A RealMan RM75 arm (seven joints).
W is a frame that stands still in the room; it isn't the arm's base.
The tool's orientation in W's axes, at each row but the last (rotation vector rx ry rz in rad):
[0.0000 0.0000 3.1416]
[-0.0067 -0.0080 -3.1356]
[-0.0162 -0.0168 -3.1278]
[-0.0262 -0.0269 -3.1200]
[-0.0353 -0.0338 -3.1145]
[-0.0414 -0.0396 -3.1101]
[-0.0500 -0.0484 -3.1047]
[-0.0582 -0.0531 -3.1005]
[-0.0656 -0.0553 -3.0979]
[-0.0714 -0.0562 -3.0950]
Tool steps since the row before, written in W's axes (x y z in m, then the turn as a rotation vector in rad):
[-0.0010 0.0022 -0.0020 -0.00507 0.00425 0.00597]
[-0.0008 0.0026 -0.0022 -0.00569 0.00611 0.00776]
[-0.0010 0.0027 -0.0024 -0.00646 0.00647 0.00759]
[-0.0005 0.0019 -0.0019 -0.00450 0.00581 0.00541]
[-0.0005 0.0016 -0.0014 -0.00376 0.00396 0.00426]
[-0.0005 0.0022 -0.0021 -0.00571 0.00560 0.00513]
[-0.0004 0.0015 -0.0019 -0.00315 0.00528 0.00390]
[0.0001 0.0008 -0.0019 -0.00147 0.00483 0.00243]
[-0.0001 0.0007 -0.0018 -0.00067 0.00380 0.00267]
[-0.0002 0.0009 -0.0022 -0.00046 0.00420 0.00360]
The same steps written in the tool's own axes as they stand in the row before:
[0.0010 -0.0022 -0.0020 0.00507 -0.00425 0.00597]
[0.0008 -0.0026 -0.0022 0.00569 -0.00610 0.00777]
[0.0009 -0.0027 -0.0024 0.00645 -0.00648 0.00759]
[0.0004 -0.0019 -0.0019 0.00447 -0.00581 0.00543]
[0.0004 -0.0016 -0.0014 0.00375 -0.00397 0.00426]
[0.0004 -0.0023 -0.0021 0.00567 -0.00565 0.00512]
[0.0003 -0.0016 -0.0019 0.00309 -0.00527 0.00396]
[-0.0002 -0.0009 -0.0019 0.00137 -0.00480 0.00254]
[0.0000 -0.0008 -0.0018 0.00063 -0.00373 0.00278]
[0.0001 -0.0010 -0.0022 0.00044 -0.00409 0.00373]

